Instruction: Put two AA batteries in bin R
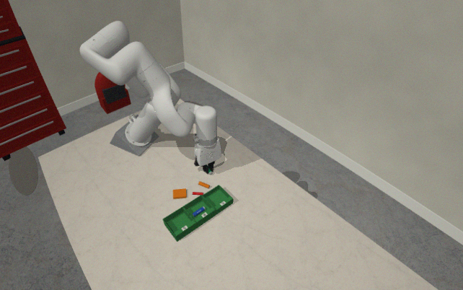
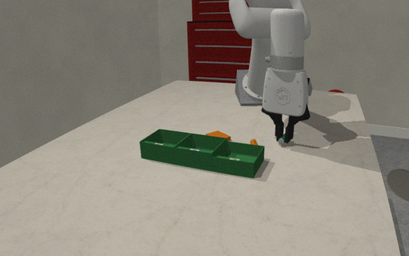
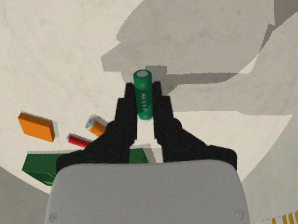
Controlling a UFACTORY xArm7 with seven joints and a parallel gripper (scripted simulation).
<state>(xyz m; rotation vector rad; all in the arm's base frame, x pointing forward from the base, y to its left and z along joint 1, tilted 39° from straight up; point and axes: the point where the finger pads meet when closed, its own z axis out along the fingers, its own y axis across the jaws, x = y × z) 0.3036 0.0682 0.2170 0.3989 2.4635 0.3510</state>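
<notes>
Now: the green three-part bin tray 130 mm ahead of my hand, 160 mm to the right of it and 10 mm below it. Also, from my hand: red battery: 60 mm ahead, 110 mm to the right, 20 mm below; green AA battery: 20 mm below; orange battery: 40 mm ahead, 60 mm to the right, 20 mm below.
</notes>
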